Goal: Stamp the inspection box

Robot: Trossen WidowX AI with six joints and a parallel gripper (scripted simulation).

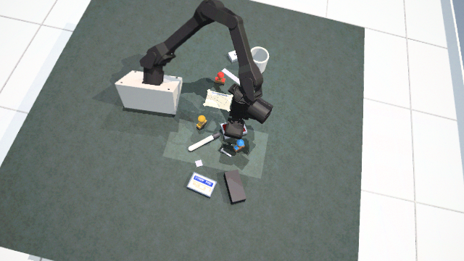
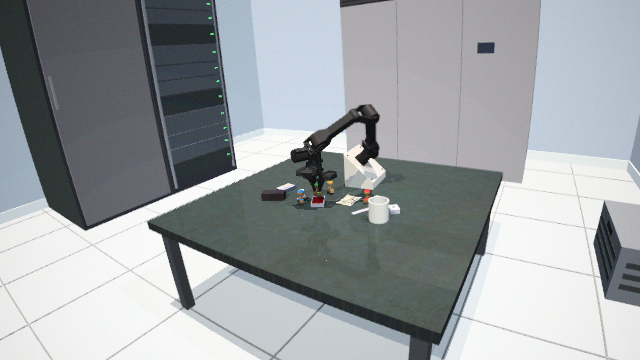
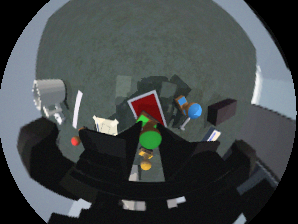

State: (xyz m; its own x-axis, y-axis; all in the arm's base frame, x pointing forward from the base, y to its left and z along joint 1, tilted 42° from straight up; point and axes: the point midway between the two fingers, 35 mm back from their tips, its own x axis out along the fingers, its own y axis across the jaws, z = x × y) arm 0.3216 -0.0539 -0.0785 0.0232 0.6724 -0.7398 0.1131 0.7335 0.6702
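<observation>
Right now my gripper tip is 5 cm above the red ink pad. From my gripper tip the other things lie so: bolt (3 cm behind, 10 cm to the right, 5 cm below); green-knobbed pass stamp (right at my gripper tip); blue-knobbed stamp (2 cm ahead, 8 cm to the right, 4 cm below).
</observation>
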